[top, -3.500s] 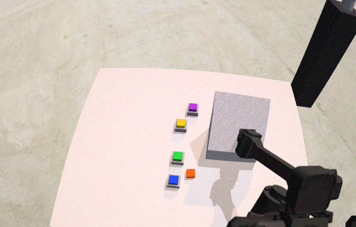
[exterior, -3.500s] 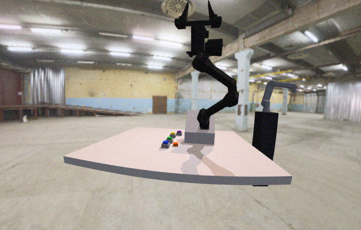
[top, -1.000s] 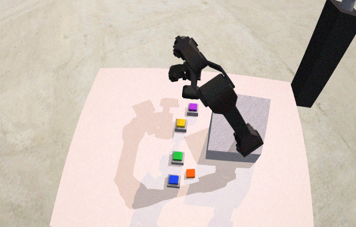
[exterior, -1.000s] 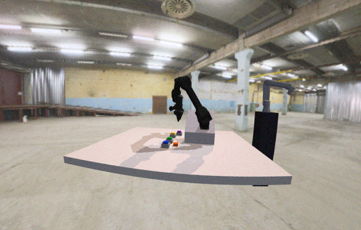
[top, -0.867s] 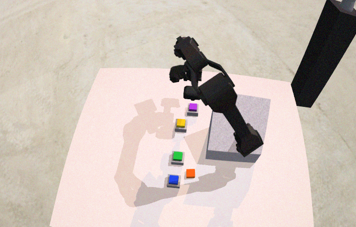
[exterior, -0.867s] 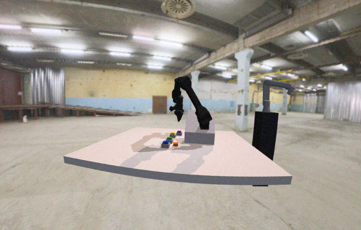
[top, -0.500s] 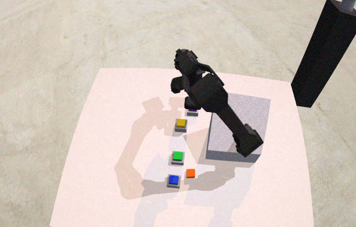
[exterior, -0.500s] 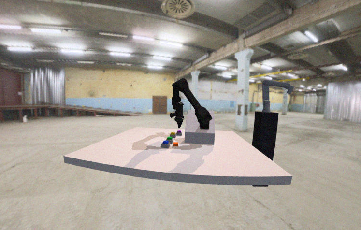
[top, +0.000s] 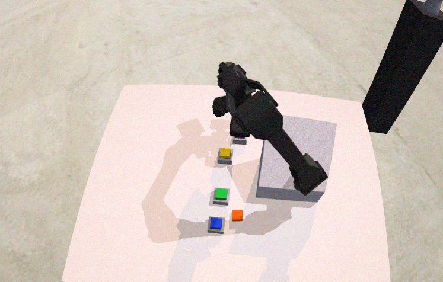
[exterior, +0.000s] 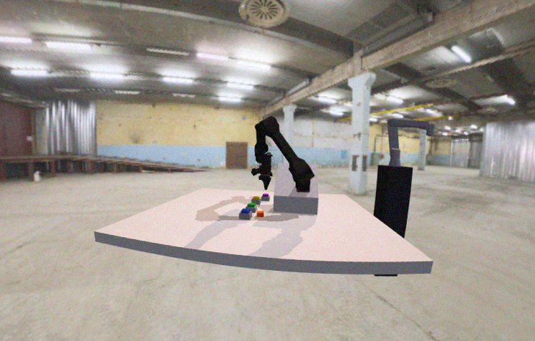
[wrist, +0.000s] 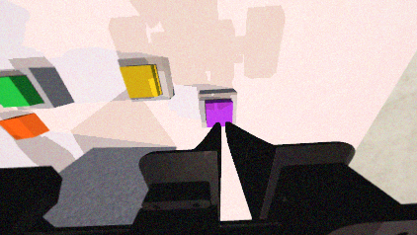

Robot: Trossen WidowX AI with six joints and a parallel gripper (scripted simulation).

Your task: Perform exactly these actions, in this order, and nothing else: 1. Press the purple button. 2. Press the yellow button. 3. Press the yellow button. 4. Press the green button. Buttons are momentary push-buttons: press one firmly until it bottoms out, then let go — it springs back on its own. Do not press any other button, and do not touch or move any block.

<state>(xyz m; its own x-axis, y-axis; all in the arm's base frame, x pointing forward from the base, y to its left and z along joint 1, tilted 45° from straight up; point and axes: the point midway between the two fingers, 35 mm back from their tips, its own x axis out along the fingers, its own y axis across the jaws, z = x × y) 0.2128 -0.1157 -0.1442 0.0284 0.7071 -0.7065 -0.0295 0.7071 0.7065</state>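
My gripper tip is 3 cm above the purple button. Also, from my gripper tip: green button 24 cm to the left, 4 cm ahead, 3 cm below; yellow button 9 cm to the left, 4 cm ahead, 3 cm below; small orange block 29 cm to the left, 6 cm below, 2 cm behind.
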